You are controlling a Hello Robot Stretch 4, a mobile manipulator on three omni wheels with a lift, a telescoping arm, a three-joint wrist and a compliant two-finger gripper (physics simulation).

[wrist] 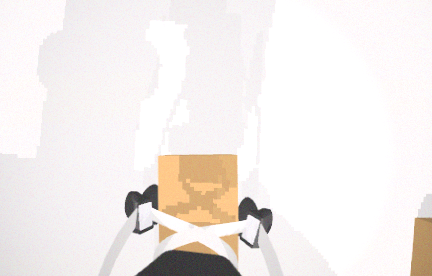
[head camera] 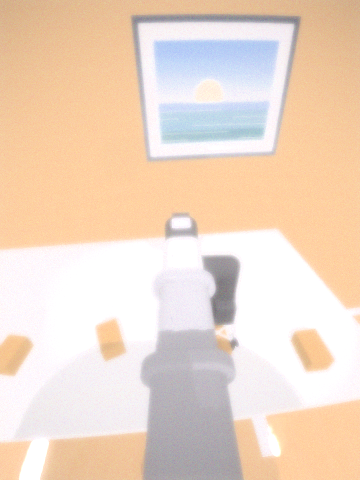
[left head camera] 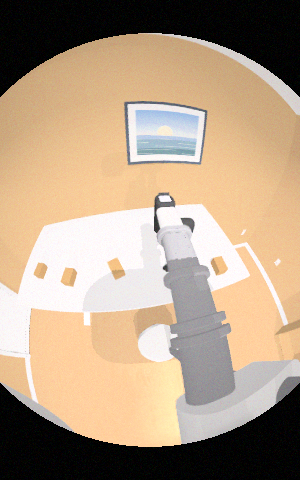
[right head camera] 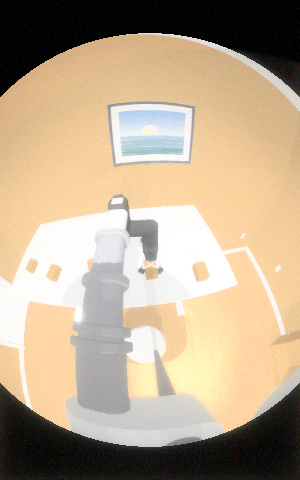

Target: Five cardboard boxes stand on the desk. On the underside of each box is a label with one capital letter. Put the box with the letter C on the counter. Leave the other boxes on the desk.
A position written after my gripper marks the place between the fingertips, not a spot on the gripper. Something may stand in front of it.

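Observation:
My gripper (head camera: 215, 347) is visible; also visible is my gripper (wrist: 199, 207).

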